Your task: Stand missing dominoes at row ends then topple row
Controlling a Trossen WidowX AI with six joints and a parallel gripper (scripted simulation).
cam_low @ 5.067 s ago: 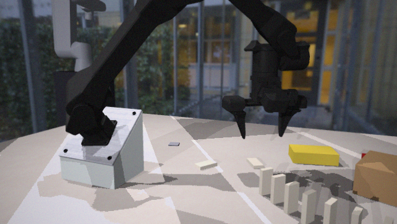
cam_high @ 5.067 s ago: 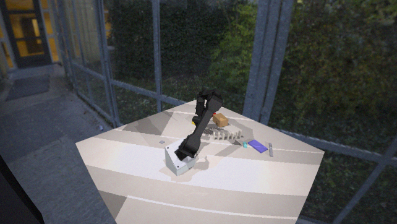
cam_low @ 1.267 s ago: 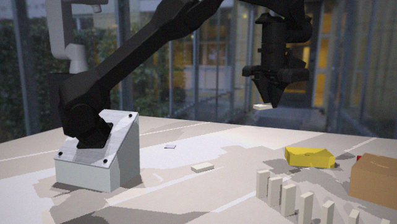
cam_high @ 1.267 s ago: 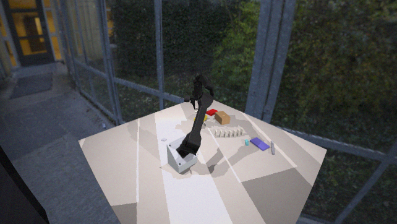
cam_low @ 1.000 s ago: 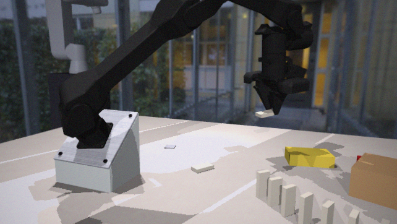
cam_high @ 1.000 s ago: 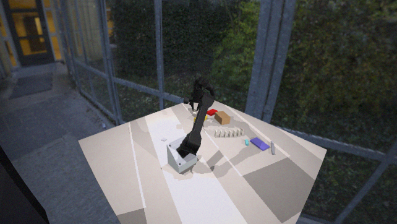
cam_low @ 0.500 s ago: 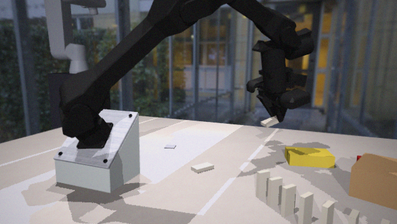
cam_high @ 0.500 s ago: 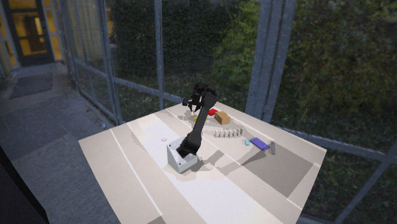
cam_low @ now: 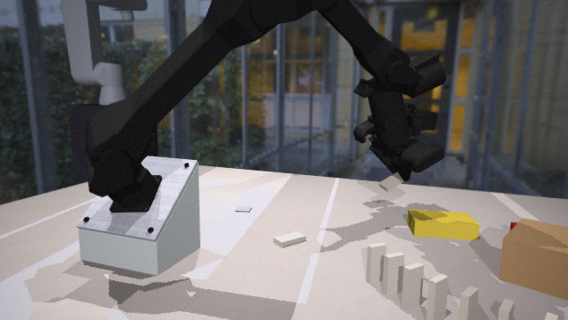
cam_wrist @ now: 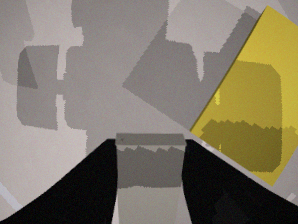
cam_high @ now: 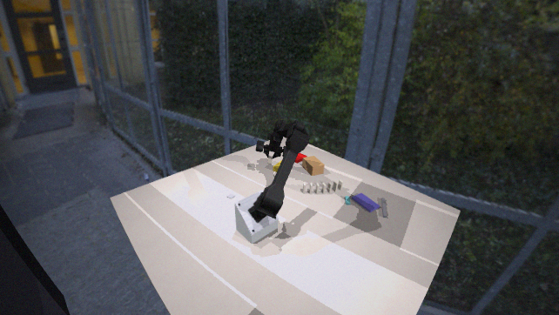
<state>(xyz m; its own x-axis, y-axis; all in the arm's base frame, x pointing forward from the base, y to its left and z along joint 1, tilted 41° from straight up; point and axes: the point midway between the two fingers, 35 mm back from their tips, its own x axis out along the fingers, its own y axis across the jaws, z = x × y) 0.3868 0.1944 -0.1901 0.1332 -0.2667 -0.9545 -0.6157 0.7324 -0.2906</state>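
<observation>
My gripper tip is now 8 cm above the yellow block, 7 cm short of it and 4 cm to the left of it. The rest, counted from my gripper tip: red block (24 cm ahead, 8 cm below, 4 cm to the right); then small grey tile (32 cm behind, 9 cm below, 3 cm to the right); then brown box (19 cm ahead, 18 cm to the right, 6 cm below).
</observation>
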